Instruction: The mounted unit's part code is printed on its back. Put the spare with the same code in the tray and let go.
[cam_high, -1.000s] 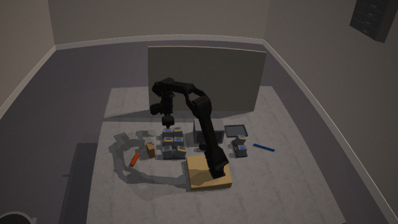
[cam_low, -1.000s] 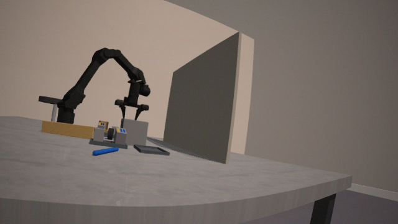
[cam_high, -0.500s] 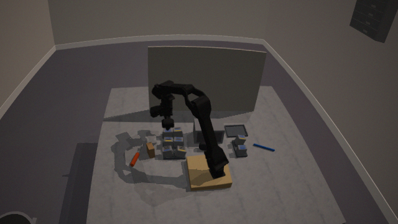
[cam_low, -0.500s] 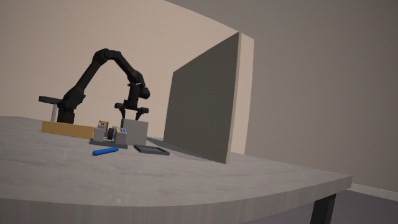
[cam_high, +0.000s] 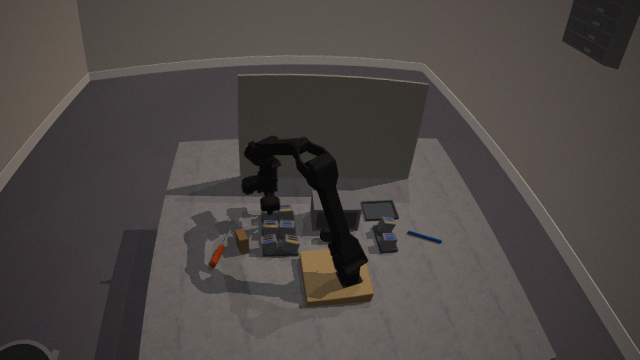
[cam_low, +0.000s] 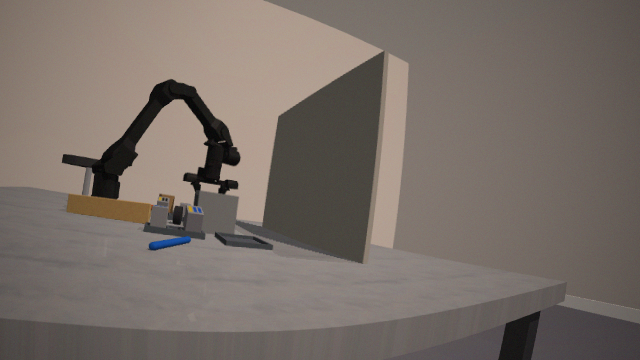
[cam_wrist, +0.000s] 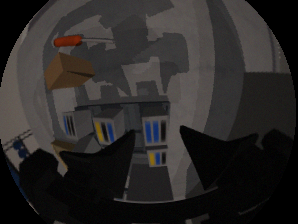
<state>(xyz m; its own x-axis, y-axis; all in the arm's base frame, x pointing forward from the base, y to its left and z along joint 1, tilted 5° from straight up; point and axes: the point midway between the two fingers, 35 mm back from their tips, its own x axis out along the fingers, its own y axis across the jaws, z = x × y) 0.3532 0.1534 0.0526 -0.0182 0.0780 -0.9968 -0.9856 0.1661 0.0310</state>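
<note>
My gripper tip is now 1 cm above the grey spare unit. Round my gripper tip: black puck (16 cm to the right, 15 cm behind, 3 cm below); brown block (12 cm to the left, 12 cm behind, 2 cm below); grey mounted unit (21 cm to the right, 6 cm behind).
</note>
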